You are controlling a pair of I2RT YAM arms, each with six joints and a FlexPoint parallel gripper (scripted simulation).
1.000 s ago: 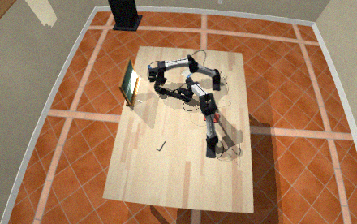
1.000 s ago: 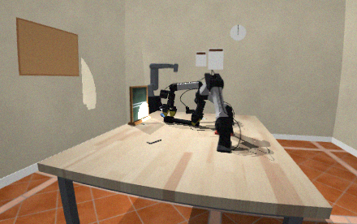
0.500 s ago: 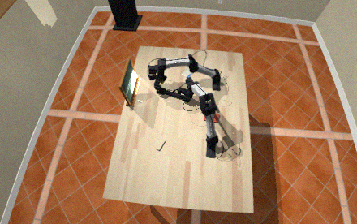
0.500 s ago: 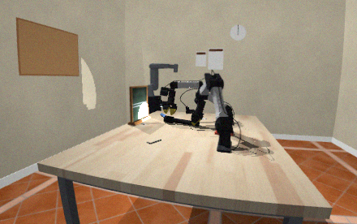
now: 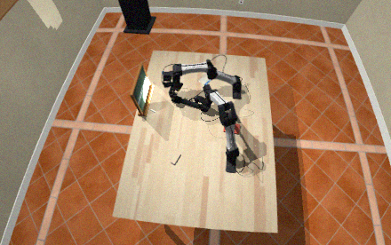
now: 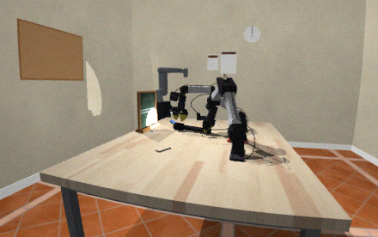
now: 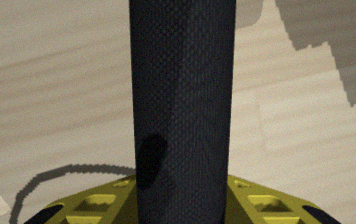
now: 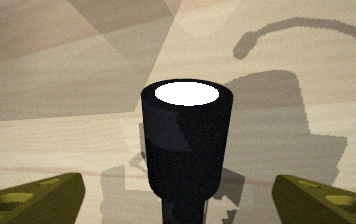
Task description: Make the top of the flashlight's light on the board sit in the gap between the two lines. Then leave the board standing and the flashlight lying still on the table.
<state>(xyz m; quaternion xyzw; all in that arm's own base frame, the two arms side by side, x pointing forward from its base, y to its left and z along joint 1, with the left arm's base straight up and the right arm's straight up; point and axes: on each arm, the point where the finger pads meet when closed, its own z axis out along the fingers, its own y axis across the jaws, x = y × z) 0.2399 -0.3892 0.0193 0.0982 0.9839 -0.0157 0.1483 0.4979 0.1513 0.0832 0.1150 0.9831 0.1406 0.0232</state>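
Observation:
Now: right hand 2 cm past the flashlight head, 1 cm to the right of it and 5 cm above it. Round my right hand: white stick (17 cm ahead, 13 cm to the left, 8 cm below); then green board (25 cm ahead, 4 cm to the left, 7 cm above); then blue screwdriver (12 cm ahead, 20 cm to the right, 7 cm below).

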